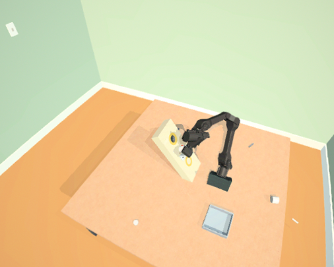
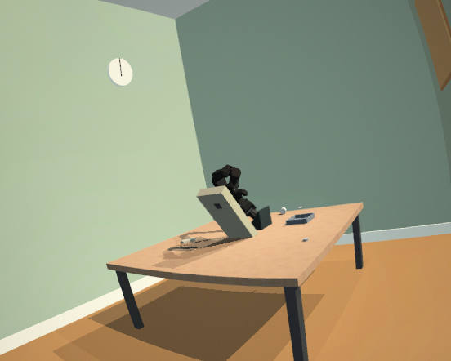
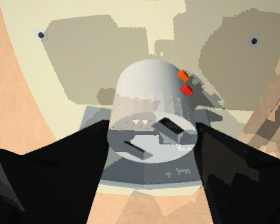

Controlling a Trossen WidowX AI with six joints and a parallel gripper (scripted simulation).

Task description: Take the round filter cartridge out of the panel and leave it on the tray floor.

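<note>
The cream service panel is 50 mm ahead of my gripper tip, 10 mm to the left of it and 20 mm below it. From my gripper tip the other things lie so: grey tray: 350 mm behind, 270 mm to the left, 190 mm below; then cream card: 40 mm ahead, 390 mm to the right, 200 mm below; then round filter cartridge: 10 mm ahead.
</note>
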